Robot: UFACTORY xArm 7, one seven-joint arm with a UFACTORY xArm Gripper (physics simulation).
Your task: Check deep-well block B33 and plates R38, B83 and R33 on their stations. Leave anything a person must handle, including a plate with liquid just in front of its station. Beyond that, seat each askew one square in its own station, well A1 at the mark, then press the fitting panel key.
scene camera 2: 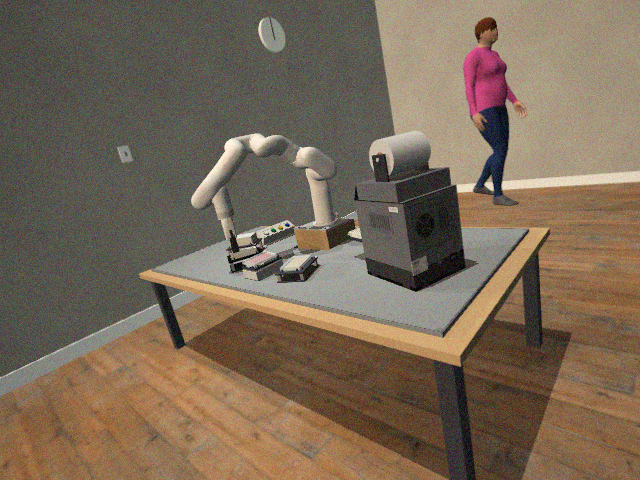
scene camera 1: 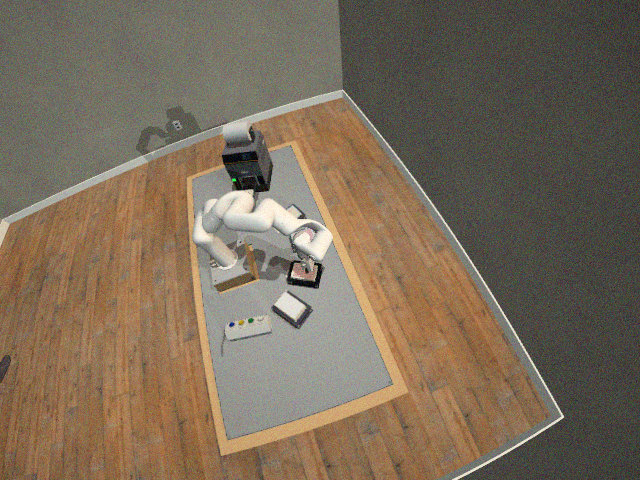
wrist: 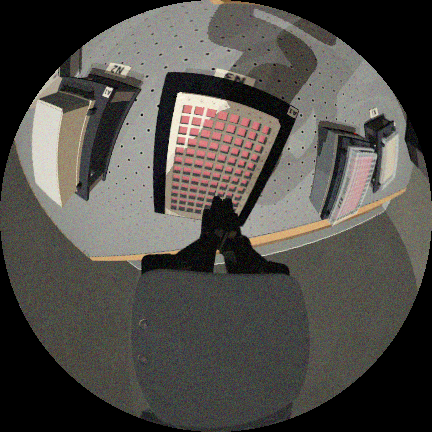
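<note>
My gripper [scene camera 1: 308, 267] [scene camera 2: 233, 246] [wrist: 218, 208] is shut and empty. Its tips are over the near end of a pale plate with red wells [scene camera 1: 302, 272] [wrist: 220, 155] in the black station N3 [wrist: 165, 120]; contact cannot be told. The station's A1 mark is at its upper right corner in the wrist view. A tall white block [scene camera 1: 291, 305] [scene camera 2: 246, 238] [wrist: 47, 145] is on station N2 [wrist: 102, 120]. A pink plate [scene camera 2: 262, 258] [wrist: 356, 182] is on a grey device [scene camera 2: 262, 271] [wrist: 326, 172]. A pale plate [scene camera 2: 298, 262] [wrist: 389, 160] is on station N1. Plate names are unreadable.
The key panel [scene camera 1: 249, 331] [scene camera 2: 277, 233] has blue, yellow, green and white keys. A large dark machine [scene camera 1: 247, 167] [scene camera 2: 385, 227] with a white roll stands at the table's other end. The arm's wooden base [scene camera 1: 236, 282] [scene camera 2: 315, 239] is beside the stations. A person [scene camera 2: 485, 82] is beyond the table.
</note>
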